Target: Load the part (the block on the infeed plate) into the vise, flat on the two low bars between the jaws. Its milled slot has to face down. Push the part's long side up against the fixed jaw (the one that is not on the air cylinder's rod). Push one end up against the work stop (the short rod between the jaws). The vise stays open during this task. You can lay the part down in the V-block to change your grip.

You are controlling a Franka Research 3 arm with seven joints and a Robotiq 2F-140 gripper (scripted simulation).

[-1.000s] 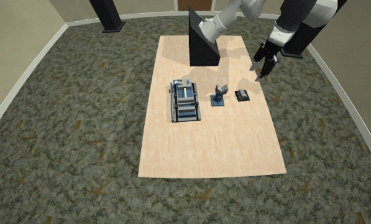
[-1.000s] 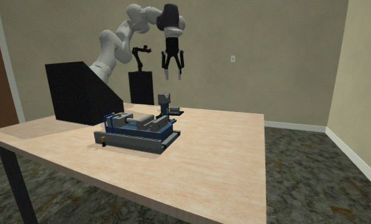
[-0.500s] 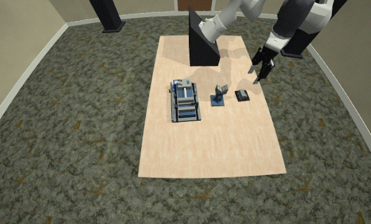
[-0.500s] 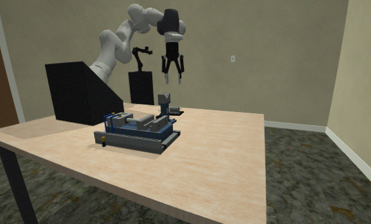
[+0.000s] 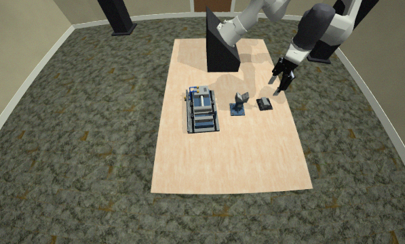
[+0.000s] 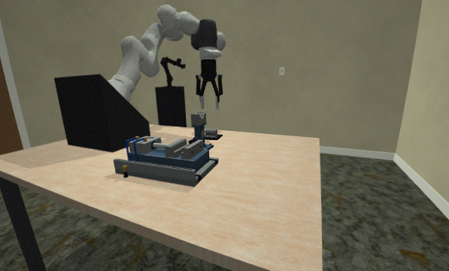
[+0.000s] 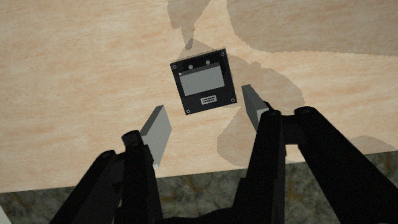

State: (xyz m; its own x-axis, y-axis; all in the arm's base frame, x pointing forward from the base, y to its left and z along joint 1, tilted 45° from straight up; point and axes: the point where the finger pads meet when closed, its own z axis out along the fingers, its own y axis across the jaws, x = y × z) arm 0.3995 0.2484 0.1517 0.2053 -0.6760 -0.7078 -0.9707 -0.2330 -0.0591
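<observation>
The grey part is 1 cm to the right of my hand and 16 cm below it. From my hand the other things lie so: cylinder rod: 7 cm ahead, 40 cm to the right, 11 cm below; black infeed plate: 1 cm to the left, 18 cm below; work stop: 15 cm ahead, 34 cm to the right, 9 cm below.
</observation>
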